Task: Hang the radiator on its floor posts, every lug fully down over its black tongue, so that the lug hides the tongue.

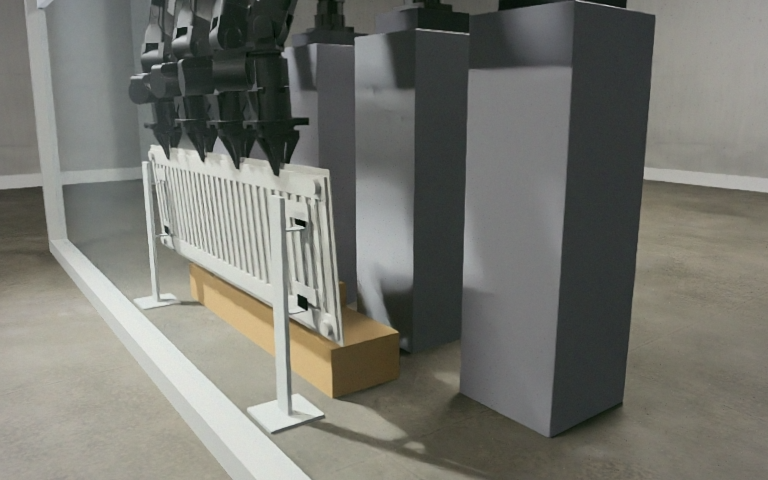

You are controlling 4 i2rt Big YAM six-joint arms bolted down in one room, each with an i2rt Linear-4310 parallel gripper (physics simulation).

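Note:
The white ribbed radiator (226,212) hangs upright behind two white floor posts, the near post (281,339) and the far post (150,237). Four black grippers stand in a row, fingertips down on its top edge: leftmost (168,151), second (203,155), third (237,163) and rightmost (276,168). All four look shut on that edge. At the near post, the upper black tongue (300,222) and lower black tongue (303,302) show just below their lugs, partly uncovered. At the far post a lower black tongue (166,229) shows; the upper one cannot be made out.
A tan block (365,365) lies on the floor below and behind the radiator. Large grey pedestals (515,226) (385,169) (336,141) stand behind it. A white floor-level frame rail (169,373) runs in front of the posts, with a white upright (48,141) at the left.

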